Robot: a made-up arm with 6 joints. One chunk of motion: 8 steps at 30 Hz.
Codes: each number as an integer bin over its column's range. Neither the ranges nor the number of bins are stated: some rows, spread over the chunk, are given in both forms.
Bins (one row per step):
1: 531 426 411 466 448 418
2: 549 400 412 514 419 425
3: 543 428 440 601 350 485
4: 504 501 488 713 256 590
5: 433 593 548 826 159 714
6: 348 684 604 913 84 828
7: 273 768 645 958 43 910
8: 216 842 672 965 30 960
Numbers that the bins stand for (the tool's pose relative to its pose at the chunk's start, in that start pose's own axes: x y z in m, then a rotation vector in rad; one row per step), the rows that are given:
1: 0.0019 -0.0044 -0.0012 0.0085 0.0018 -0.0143
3: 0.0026 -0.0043 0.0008 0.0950 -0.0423 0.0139
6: -0.0091 0.0111 0.0123 0.2949 -0.1622 0.1581
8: -0.0170 0.0206 0.0171 0.3282 -0.1865 0.2136
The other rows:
2: 0.0030 -0.0060 -0.0011 0.0393 -0.0113 -0.0113
4: 0.0003 0.0001 0.0042 0.1668 -0.0847 0.0580
5: -0.0040 0.0056 0.0084 0.2392 -0.1284 0.1102
7: -0.0136 0.0161 0.0152 0.3237 -0.1806 0.1926

